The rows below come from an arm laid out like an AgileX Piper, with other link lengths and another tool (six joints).
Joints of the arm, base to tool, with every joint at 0 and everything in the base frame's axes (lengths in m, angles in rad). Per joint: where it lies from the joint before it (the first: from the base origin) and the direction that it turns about. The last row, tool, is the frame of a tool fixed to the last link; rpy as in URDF.
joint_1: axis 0 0 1 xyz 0 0 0.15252
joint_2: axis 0 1 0 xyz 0 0 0
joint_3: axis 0 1 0 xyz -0.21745 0 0.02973
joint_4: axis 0.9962 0 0.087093 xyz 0.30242 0 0.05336
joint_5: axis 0 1 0 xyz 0 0 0
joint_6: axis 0.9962 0 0.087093 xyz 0.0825 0 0.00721
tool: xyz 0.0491 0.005 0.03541 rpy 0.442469 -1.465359 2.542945
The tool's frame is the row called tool.
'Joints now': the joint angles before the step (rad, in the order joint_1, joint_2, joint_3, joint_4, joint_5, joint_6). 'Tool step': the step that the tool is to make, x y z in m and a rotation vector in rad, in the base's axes. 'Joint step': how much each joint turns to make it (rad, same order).
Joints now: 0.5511 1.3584 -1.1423 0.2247 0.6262 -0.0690
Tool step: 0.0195 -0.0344 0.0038 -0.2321 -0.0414 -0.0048
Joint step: -0.0771 0.0253 -0.0770 -0.1913 0.1342 -0.0493
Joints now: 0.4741 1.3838 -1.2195 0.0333 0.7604 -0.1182
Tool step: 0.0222 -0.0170 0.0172 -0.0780 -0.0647 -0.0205
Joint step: -0.0494 0.0503 -0.0992 -0.0754 0.0243 -0.0341
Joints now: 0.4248 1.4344 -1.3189 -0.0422 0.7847 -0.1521
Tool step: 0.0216 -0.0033 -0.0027 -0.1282 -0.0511 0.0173
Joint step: -0.0095 0.0858 -0.0829 -0.1158 0.0004 -0.0322
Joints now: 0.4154 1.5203 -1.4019 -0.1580 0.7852 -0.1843
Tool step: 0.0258 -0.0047 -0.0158 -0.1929 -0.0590 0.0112
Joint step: -0.0002 0.1062 -0.0684 -0.2029 -0.0137 0.0032
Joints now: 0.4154 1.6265 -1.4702 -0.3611 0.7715 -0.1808
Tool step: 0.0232 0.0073 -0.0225 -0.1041 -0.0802 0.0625
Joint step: 0.0000 0.0992 -0.0240 -0.1338 -0.1169 0.0000
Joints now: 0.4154 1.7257 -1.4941 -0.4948 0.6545 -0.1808
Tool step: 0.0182 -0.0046 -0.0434 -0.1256 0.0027 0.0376
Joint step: -0.0186 0.1047 0.0001 -0.1231 -0.0619 -0.0001
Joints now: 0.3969 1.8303 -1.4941 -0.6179 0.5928 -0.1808
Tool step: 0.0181 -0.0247 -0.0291 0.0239 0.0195 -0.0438
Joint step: -0.0685 0.0698 0.0001 0.0074 -0.0676 0.0163
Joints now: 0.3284 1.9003 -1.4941 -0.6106 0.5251 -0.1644
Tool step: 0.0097 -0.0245 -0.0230 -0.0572 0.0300 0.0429
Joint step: -0.0682 0.0462 0.0000 0.0549 -0.0499 -0.1544
